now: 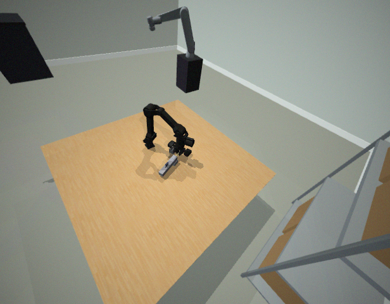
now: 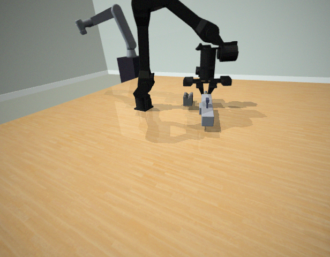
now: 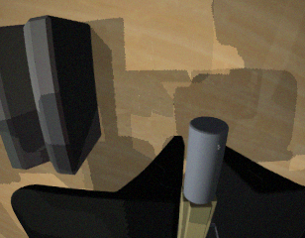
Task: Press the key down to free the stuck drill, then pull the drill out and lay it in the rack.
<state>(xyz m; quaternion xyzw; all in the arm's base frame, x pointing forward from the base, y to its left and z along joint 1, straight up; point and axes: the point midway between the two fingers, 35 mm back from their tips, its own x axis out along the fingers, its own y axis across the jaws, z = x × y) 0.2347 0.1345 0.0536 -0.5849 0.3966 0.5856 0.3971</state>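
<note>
The rack is 80 mm behind my gripper tip. Round my gripper tip: drill: 10 mm ahead, 40 mm to the right, 30 mm above; dark key: 60 mm ahead, 150 mm to the right, 30 mm above; light grey block: 50 mm ahead, 130 mm to the right, 20 mm above.
</note>
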